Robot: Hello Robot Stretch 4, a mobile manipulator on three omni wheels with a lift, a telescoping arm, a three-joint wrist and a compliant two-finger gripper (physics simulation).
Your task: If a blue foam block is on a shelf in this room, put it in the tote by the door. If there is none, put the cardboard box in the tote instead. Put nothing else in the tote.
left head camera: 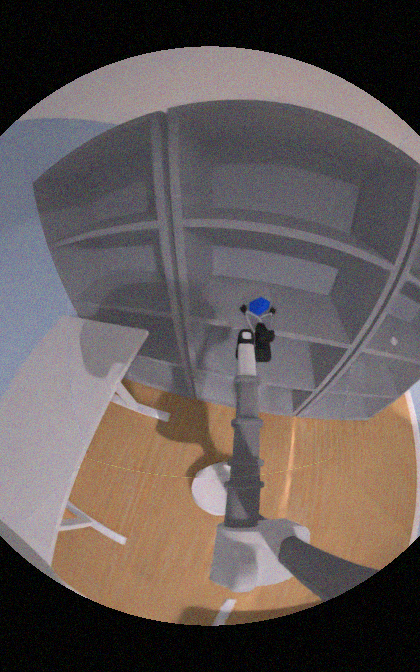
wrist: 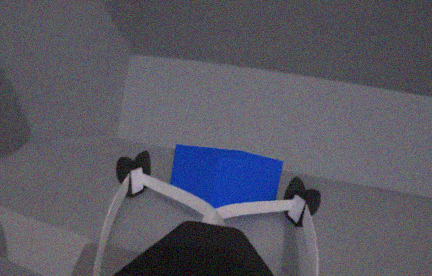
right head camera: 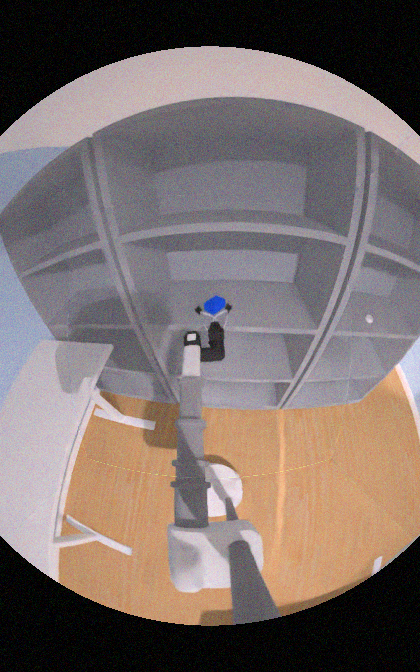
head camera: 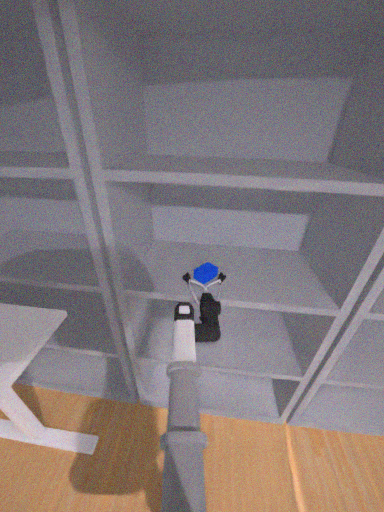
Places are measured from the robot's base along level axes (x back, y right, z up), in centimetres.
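Pixels of known places: gripper, fingertip midpoint: [wrist: 219, 179] [head camera: 204, 273].
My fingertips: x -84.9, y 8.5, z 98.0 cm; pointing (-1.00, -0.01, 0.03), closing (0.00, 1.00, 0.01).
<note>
Behind a point stands the place of what it marks.
A blue foam block [head camera: 205, 273] {x -81.5, y 8.7, z 100.8 cm} [left head camera: 259, 305] [right head camera: 215, 304] [wrist: 245, 175] {x -82.3, y 10.7, z 99.3 cm} sits on a middle-height board of the grey shelf unit [head camera: 240, 181] {x -70.5, y 15.4, z 140.4 cm} [left head camera: 280, 230] [right head camera: 230, 227], in the central bay. My gripper [head camera: 204, 276] {x -84.9, y 8.5, z 98.0 cm} [left head camera: 258, 309] [right head camera: 213, 308] [wrist: 219, 179] {x -84.9, y 8.5, z 98.0 cm} is open, with its fingertips to the left and right of the block. In the wrist view a small gap shows between each fingertip and the block, and the white finger links cross in front of its lower edge. The tote, the door and the cardboard box do not show in these views.
A white table [head camera: 25, 335] {x -57.0, y -53.8, z 92.2 cm} [left head camera: 60, 425] [right head camera: 50, 425] stands at the left, near the shelf unit's front. Shelf uprights flank the central bay, with another board above the block. A small white round thing [left head camera: 394, 341] [right head camera: 369, 318] lies in the right bay. The floor is wooden.
</note>
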